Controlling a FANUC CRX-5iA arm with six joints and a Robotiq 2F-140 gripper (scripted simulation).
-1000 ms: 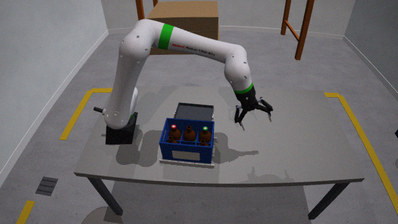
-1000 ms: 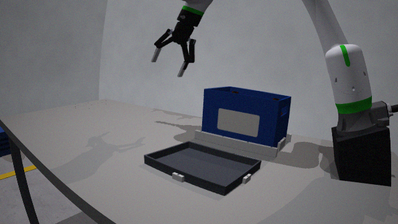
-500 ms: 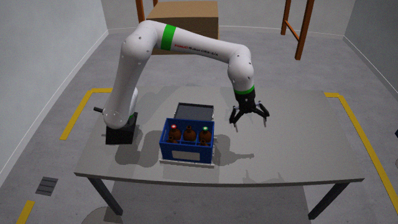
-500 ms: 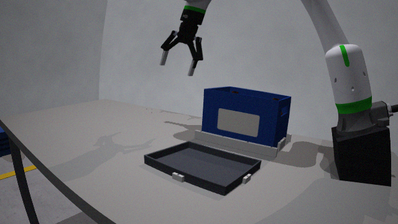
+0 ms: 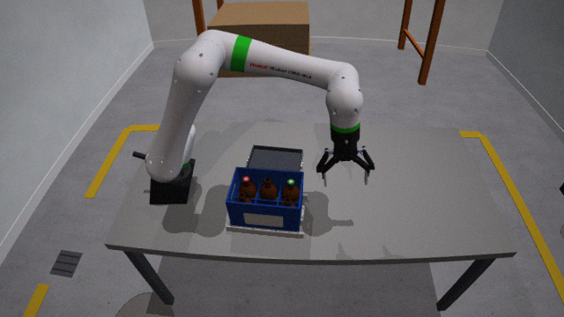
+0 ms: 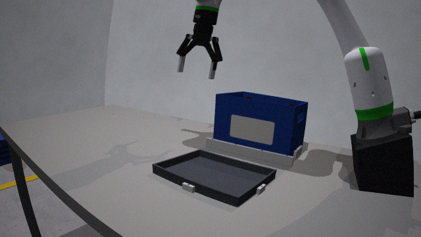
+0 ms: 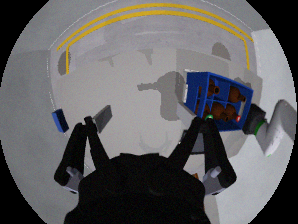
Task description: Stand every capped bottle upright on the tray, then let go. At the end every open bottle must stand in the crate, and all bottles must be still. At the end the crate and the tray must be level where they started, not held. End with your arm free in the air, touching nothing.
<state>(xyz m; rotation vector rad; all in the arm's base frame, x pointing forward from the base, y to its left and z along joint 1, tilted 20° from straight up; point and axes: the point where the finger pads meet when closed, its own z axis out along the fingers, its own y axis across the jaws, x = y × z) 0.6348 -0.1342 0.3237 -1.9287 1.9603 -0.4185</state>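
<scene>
Right now my hand is 290 mm past the glass bottle, 60 mm to the right of it and 150 mm above it. From my hand the other things lie so: blue crate: 290 mm behind, 10 mm to the left, 150 mm below; then tray: 290 mm behind, 320 mm to the left, 220 mm below.
</scene>
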